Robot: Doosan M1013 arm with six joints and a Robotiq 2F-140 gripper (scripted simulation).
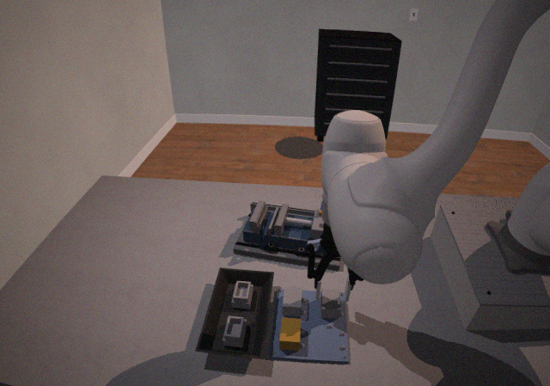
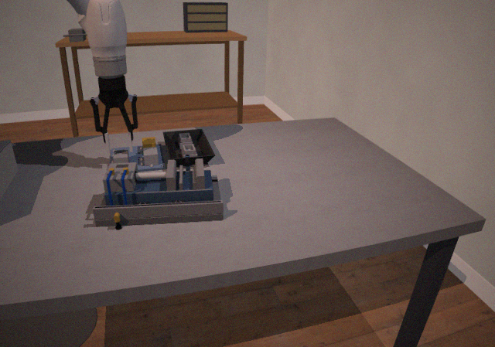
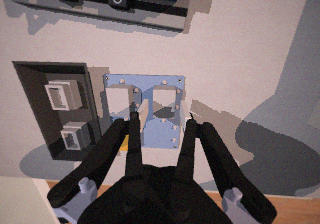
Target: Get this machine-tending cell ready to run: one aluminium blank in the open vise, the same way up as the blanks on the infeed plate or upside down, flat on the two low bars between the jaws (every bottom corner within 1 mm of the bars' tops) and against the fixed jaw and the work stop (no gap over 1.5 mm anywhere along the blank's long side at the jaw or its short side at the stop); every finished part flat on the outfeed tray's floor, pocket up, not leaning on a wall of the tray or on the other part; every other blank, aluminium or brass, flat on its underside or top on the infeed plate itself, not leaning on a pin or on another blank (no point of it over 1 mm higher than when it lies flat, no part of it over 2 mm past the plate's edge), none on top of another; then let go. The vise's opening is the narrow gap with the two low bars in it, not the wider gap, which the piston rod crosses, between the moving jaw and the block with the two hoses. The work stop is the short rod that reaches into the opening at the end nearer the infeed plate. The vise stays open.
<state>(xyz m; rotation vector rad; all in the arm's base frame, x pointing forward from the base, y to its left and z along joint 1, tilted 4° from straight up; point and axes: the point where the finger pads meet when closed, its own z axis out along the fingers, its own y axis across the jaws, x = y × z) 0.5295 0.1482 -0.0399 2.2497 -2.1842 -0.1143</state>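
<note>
Right now my hand is 40 mm short of the infeed plate, 50 mm to the right of it and 80 mm above it. Also, from my hand: blue vise (110 mm ahead, 240 mm to the right, 40 mm below); brass blank (90 mm ahead, 90 mm to the left, 60 mm below); aluminium blank (90 mm ahead, 60 mm below).
</note>
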